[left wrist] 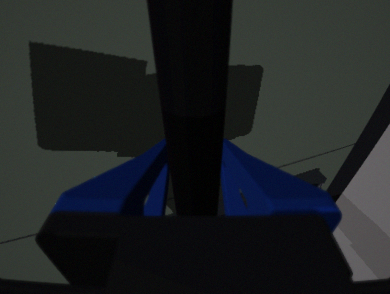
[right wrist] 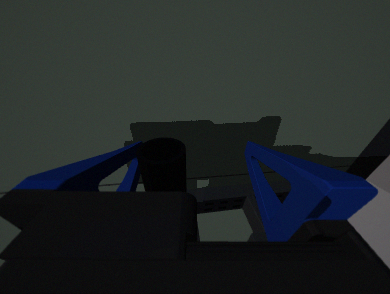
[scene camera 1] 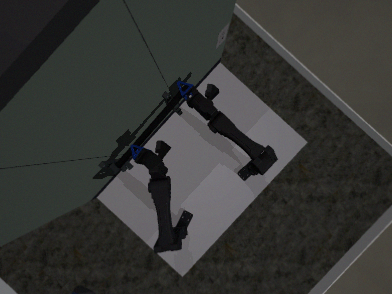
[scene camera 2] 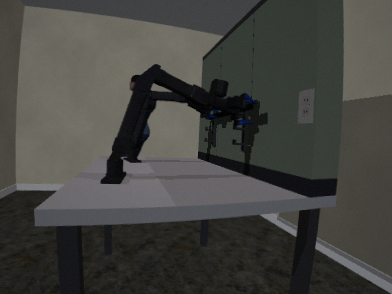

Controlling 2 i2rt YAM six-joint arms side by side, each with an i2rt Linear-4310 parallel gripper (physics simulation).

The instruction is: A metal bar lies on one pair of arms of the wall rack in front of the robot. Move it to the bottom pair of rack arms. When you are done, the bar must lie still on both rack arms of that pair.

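The metal bar (scene camera 1: 160, 121) (left wrist: 194, 65) is a long black round bar running along the wall. My left gripper (scene camera 1: 133, 148) (scene camera 2: 212, 115) (left wrist: 195, 147) is shut on the bar towards its lower-left end in scene camera 1. My right gripper (scene camera 1: 182, 86) (scene camera 2: 247, 110) (right wrist: 194, 147) is open. In the right wrist view the bar's end (right wrist: 164, 167) stands between its fingers, close to the picture-left finger, not gripped. The wall rack has two uprights; the nearer upright (scene camera 2: 246, 142) has short arms below the right gripper. Whether the bar touches any rack arm is too dark to tell.
The green wall panel (scene camera 1: 65, 100) (scene camera 2: 285, 65) stands along the back of the white table (scene camera 1: 215, 192) (scene camera 2: 125, 199). A wall outlet (scene camera 1: 223, 36) (scene camera 2: 306, 106) is on the panel. A rack bracket (right wrist: 225, 204) shows beyond the right gripper's fingers. A person (scene camera 2: 145, 131) stands behind the arms.
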